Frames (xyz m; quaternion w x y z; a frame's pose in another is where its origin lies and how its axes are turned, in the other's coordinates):
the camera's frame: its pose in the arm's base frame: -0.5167 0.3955 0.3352 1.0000 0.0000 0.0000 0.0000
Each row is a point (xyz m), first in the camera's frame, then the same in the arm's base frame.
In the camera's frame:
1: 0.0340 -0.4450 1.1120
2: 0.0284 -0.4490 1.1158
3: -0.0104 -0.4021 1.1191
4: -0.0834 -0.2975 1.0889
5: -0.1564 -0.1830 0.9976
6: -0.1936 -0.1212 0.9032
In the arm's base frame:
1: -0.4827 -0.0495 1.4472
2: -0.4883 -0.0535 1.4510
3: -0.5271 -0.0066 1.4543
4: -0.6001 0.0980 1.4241
5: -0.6731 0.2125 1.3328
6: -0.7103 0.2743 1.2384

